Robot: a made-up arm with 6 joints. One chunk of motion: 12 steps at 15 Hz.
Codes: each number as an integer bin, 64 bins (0 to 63) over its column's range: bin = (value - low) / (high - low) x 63, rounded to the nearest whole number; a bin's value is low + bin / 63 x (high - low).
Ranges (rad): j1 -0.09..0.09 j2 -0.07..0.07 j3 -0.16..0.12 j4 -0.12..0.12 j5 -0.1..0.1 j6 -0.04..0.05
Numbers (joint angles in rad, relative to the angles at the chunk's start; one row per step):
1: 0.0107 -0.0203 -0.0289 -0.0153 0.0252 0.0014
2: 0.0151 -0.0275 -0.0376 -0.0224 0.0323 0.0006
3: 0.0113 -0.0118 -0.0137 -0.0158 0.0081 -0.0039
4: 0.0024 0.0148 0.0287 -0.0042 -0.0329 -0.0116
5: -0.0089 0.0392 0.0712 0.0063 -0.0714 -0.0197
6: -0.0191 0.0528 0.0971 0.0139 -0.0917 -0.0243
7: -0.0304 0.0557 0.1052 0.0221 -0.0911 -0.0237
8: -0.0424 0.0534 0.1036 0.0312 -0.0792 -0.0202
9: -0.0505 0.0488 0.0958 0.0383 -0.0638 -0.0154
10: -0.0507 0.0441 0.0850 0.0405 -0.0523 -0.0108
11: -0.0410 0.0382 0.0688 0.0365 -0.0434 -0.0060
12: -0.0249 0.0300 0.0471 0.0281 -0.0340 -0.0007
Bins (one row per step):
1: 35 22 29 27 39 29
2: 37 19 28 26 42 28
3: 35 26 33 27 34 25
4: 32 38 42 30 21 20
5: 28 49 52 33 9 14
6: 25 55 58 35 3 11
7: 21 57 60 37 3 11
8: 17 56 59 40 7 14
9: 14 53 58 42 11 17
10: 14 51 55 42 15 20
11: 17 49 51 41 18 24
12: 23 45 47 39 21 28

